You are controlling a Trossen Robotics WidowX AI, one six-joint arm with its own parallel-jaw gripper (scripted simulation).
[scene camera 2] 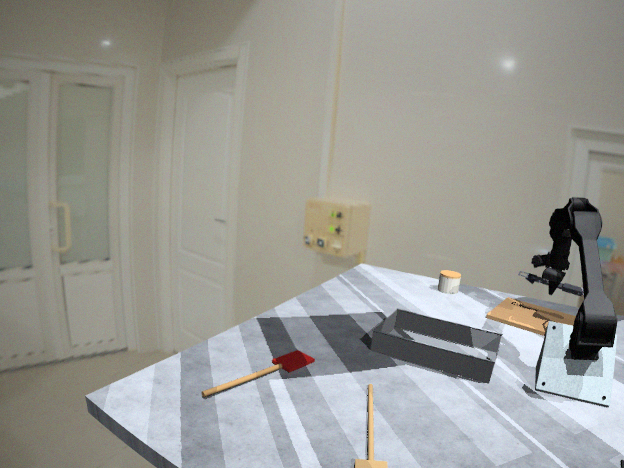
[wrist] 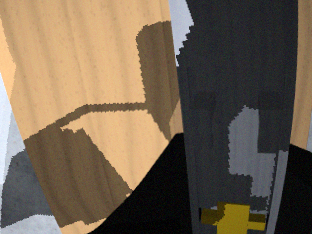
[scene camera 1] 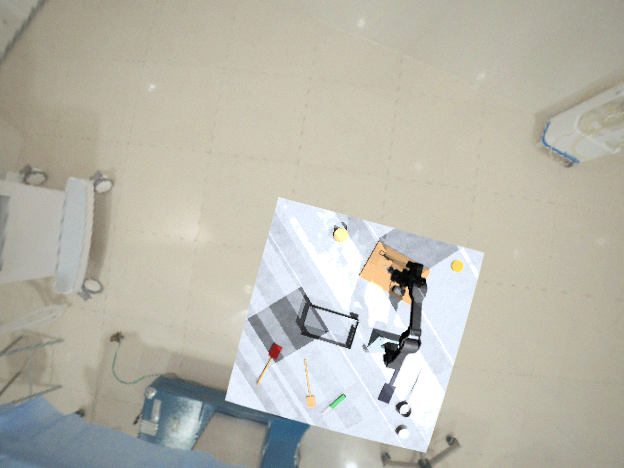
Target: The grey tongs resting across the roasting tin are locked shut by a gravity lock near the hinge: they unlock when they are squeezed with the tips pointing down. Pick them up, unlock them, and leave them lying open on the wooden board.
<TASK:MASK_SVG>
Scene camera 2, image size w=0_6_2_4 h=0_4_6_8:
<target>my gripper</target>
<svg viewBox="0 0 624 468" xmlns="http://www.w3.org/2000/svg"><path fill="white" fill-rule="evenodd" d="M569 251L557 250L552 247L552 251L548 252L548 254L538 254L532 258L534 268L546 267L542 278L549 281L549 295L555 292L555 289L563 280L566 273L562 272L562 270L565 271L565 269L568 270Z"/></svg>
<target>red spatula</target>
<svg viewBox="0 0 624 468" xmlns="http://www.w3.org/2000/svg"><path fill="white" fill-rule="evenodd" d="M315 359L297 350L272 359L272 363L276 364L275 366L270 366L262 371L257 371L251 375L246 375L243 378L238 378L201 392L203 397L208 397L211 394L227 390L281 368L287 372L298 370L307 364L314 363Z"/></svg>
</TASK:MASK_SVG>
